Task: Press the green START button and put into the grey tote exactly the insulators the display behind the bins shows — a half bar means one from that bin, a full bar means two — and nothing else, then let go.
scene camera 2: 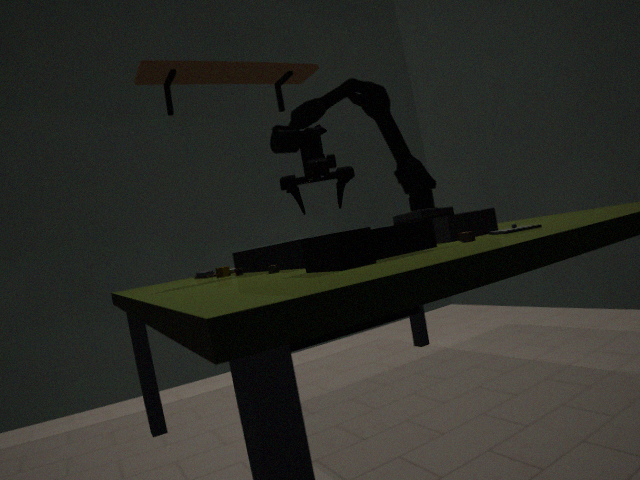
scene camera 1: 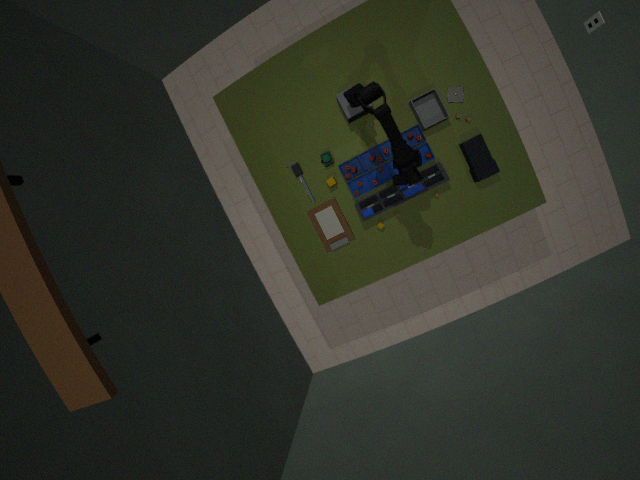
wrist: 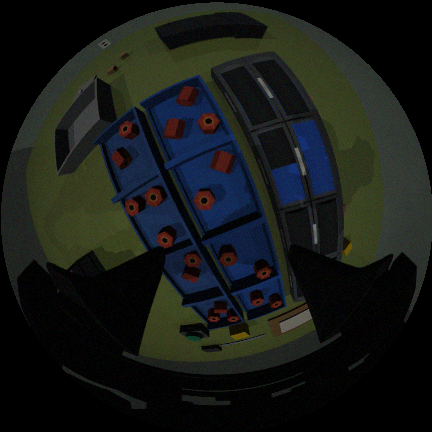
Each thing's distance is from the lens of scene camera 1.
grey tote (scene camera 1: 428,108): 1.47 m
black box (scene camera 1: 482,165): 1.44 m
wooden tray with white object (scene camera 1: 328,220): 1.39 m
